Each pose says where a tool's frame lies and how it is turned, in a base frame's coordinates. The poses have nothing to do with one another.
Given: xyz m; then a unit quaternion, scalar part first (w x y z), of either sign.
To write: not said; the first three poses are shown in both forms.
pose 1, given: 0.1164 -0.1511 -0.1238 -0.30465 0.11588 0.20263 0.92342
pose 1, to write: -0.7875 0.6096 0.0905; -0.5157 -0.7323 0.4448; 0.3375 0.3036 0.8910; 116.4 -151.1 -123.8
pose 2, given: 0.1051 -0.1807 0.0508 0.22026 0.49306 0.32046 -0.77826
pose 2, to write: -0.4168 0.6588 -0.6263; -0.0268 -0.6976 -0.7160; -0.9086 -0.2816 0.3084; 105.1 -180.7 50.8
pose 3, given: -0.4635 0.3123 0.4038 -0.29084 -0.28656 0.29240 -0.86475
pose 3, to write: -0.6666 -0.6706 0.3255; 0.3354 -0.6598 -0.6724; 0.6657 -0.3390 0.6648; -463.5 312.3 403.8
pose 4, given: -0.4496 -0.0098 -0.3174 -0.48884 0.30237 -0.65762 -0.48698
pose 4, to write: -0.3392 -0.8738 0.3484; 0.0784 0.3428 0.9361; -0.9374 0.3449 -0.0478; -449.6 -9.8 -317.4
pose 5, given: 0.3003 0.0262 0.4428 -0.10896 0.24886 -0.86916 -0.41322
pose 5, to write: -0.8524 -0.5227 -0.0163; -0.3426 0.5346 0.7725; -0.3951 0.6641 -0.6348; 300.3 26.2 442.8
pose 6, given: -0.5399 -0.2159 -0.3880 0.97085 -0.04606 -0.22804 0.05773
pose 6, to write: 0.8893 -0.0911 -0.4481; 0.1331 0.9891 0.0631; 0.4375 -0.1158 0.8918; -539.9 -215.9 -388.0
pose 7, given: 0.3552 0.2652 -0.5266 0.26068 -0.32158 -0.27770 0.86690
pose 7, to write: -0.6573 -0.2734 -0.7023; 0.6306 -0.7099 -0.3138; -0.4128 -0.6491 0.6389; 355.2 265.2 -526.6
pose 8, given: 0.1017 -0.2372 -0.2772 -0.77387 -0.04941 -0.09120 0.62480
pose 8, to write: 0.2026 0.9760 0.0794; -0.9580 0.2144 -0.1904; -0.2029 -0.0375 0.9785; 101.7 -237.2 -277.2
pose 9, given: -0.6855 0.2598 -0.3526 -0.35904 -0.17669 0.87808 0.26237
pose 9, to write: -0.6797 -0.1219 -0.7233; -0.4987 0.7999 0.3339; 0.5378 0.5876 -0.6045; -685.5 259.8 -352.6
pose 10, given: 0.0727 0.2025 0.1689 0.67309 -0.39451 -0.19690 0.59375
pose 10, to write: 0.2174 -0.6439 -0.7335; 0.9547 -0.0164 0.2973; -0.2034 -0.7649 0.6112; 72.7 202.5 168.9
